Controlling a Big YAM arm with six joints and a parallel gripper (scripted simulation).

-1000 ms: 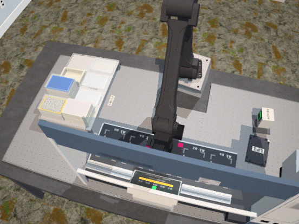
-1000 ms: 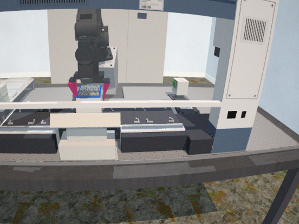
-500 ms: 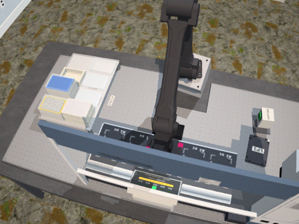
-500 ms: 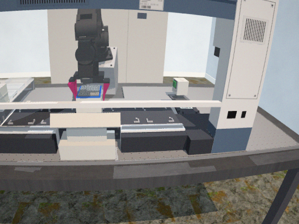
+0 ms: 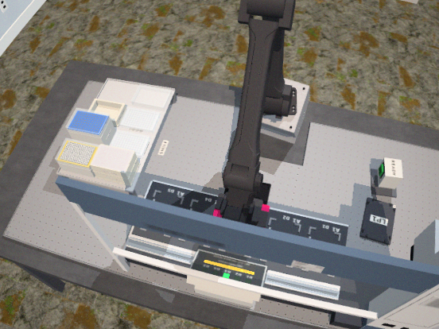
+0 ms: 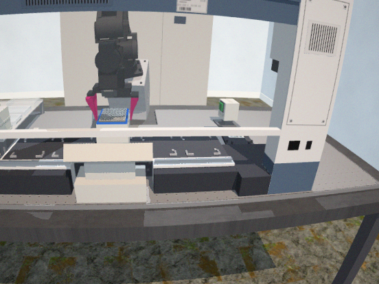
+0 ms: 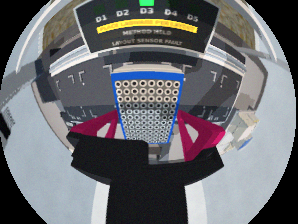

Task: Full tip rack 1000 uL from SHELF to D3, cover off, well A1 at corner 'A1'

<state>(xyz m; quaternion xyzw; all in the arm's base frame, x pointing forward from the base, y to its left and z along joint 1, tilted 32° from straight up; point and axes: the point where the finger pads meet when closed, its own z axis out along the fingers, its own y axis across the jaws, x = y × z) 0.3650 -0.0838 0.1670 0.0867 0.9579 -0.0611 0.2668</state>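
Right now my hand is 10 mm past the blue-framed tip rack and 20 mm above it. From my hand the other things lie so: pale sealed block: 200 mm behind, 410 mm to the right, 20 mm below; clear flat piece: 310 mm behind, 380 mm to the right, 70 mm below; blue gantry beam: 190 mm ahead, 370 mm above.
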